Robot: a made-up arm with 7 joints.
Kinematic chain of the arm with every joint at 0, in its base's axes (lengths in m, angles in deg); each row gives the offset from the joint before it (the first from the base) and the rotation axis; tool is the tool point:
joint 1: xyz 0 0 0.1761 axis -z
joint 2: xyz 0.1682 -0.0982 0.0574 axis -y
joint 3: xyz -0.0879 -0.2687 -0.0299 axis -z
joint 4: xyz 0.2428 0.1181 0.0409 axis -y
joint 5: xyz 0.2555 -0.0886 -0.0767 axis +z
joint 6: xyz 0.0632 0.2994 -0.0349 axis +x
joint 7: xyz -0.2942 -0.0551 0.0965 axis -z
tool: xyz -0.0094 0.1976 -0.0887
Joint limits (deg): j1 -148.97..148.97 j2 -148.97..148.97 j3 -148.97..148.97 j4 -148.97..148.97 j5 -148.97..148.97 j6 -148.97..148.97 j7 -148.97..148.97
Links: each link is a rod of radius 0.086 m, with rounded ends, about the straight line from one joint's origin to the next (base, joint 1, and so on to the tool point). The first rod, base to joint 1, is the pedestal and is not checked.
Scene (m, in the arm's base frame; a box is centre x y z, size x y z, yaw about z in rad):
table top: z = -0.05
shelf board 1: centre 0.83 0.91 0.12 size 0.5 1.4 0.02 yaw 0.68
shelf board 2: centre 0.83 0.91 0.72 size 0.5 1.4 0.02 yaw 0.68
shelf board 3: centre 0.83 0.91 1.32 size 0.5 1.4 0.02 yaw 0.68
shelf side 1: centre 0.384 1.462 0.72 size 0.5 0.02 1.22 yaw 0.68
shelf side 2: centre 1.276 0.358 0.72 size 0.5 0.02 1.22 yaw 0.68
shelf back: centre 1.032 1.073 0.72 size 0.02 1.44 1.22 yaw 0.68
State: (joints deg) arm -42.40 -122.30 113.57 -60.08 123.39 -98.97 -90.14
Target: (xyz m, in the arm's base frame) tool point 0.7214 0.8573 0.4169
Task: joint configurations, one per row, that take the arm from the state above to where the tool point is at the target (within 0.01 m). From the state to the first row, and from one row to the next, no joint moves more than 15 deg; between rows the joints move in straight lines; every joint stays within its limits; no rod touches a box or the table.
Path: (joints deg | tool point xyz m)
1: -53.58 -126.65 108.49 -47.20 117.48 -99.00 -99.06 | 0.7070 0.0591 0.8418
2: -64.76 -131.00 103.40 -34.33 111.56 -99.03 -107.97 | 0.7620 0.2510 0.7347
3: -75.94 -135.35 98.32 -21.45 105.65 -99.06 -116.89 | 0.7252 0.4346 0.6158
4: -87.12 -139.71 93.24 -8.58 99.74 -99.09 -125.80 | 0.6158 0.5743 0.5051
5: -98.30 -144.06 88.16 4.30 93.83 -99.12 -134.72 | 0.4673 0.6519 0.4169
6: -100.88 -145.69 86.52 2.61 106.01 -96.13 -132.24 | 0.5435 0.7399 0.4305
7: -103.46 -147.33 84.87 0.92 118.19 -93.15 -129.76 | 0.6299 0.8094 0.4296
8: -106.05 -148.97 83.23 -0.77 130.37 -90.16 -127.28 | 0.7214 0.8573 0.4169

